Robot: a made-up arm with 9 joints. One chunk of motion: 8 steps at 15 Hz.
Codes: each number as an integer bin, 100 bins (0 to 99) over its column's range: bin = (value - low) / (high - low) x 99, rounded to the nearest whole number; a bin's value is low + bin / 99 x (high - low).
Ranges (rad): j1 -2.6..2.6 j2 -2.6..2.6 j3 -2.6..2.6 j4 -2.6..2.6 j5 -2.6..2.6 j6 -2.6..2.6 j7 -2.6..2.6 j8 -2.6..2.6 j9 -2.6..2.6
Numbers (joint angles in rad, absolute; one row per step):
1: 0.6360 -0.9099 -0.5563 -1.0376 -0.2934 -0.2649 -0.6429 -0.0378 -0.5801
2: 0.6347 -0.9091 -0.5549 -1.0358 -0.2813 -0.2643 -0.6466 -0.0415 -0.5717
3: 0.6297 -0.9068 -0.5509 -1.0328 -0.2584 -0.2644 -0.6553 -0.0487 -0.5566
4: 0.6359 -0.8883 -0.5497 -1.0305 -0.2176 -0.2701 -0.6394 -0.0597 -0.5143
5: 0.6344 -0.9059 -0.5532 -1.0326 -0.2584 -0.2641 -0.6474 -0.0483 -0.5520
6: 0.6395 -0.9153 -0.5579 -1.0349 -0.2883 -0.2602 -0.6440 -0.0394 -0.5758
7: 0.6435 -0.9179 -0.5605 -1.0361 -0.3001 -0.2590 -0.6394 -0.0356 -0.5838
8: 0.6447 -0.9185 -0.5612 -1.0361 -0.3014 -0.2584 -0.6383 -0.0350 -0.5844
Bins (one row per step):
1: 62 32 39 30 44 44 37 49 38
2: 62 32 39 30 44 44 37 49 39
3: 61 32 39 30 45 44 37 49 39
4: 62 33 39 30 45 44 37 48 40
5: 62 32 39 30 45 44 37 49 39
6: 62 32 39 30 44 45 37 49 39
7: 62 32 39 30 44 45 37 49 38
8: 62 32 39 30 44 45 37 49 38

